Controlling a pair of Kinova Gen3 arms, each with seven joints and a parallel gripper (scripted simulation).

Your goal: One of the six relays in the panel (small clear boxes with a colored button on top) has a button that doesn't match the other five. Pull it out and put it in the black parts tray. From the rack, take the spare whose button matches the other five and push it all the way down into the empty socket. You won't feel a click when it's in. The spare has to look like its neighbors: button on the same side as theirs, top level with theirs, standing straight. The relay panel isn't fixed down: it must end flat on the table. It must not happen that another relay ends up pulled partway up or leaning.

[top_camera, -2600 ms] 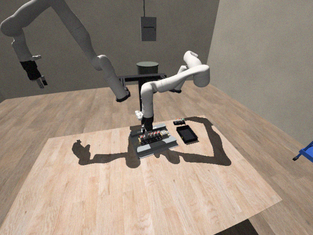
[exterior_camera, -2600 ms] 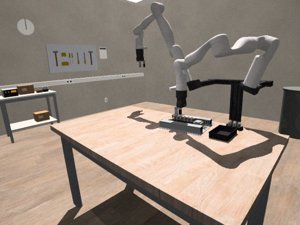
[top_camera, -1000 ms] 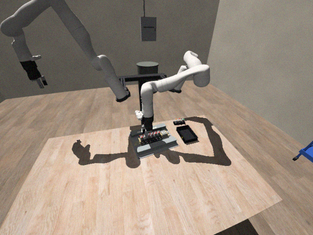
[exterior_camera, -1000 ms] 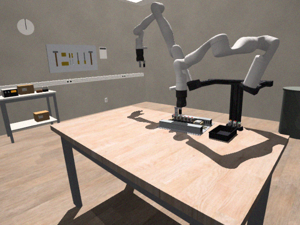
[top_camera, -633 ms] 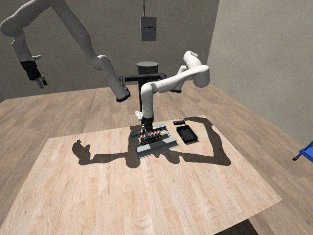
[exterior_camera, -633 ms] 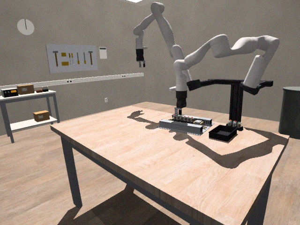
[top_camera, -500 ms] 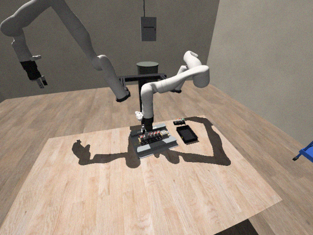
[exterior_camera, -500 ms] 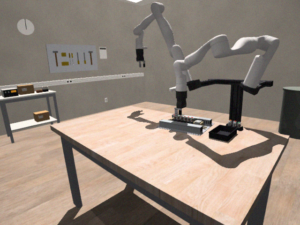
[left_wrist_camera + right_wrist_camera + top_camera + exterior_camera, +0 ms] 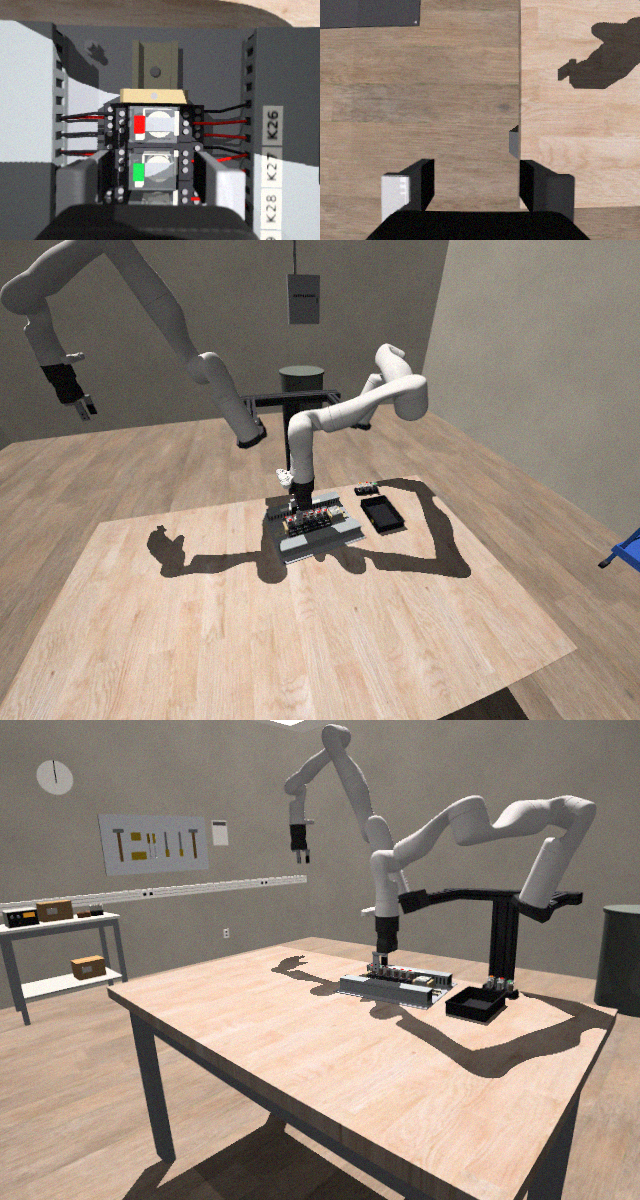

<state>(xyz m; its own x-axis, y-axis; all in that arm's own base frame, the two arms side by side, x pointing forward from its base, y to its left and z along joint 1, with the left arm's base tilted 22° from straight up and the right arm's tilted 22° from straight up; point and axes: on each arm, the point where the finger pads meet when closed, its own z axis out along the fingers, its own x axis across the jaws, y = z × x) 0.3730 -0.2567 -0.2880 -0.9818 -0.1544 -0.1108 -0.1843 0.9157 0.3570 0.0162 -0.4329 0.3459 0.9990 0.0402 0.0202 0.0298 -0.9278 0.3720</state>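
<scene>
Now: the relay panel 60 mm to the left of my left hand and 50 mm below it. Also, from my left hand: black parts tray (50 mm ahead, 340 mm to the left, 60 mm below); then spare rack (110 mm behind, 360 mm to the left, 70 mm below).
</scene>
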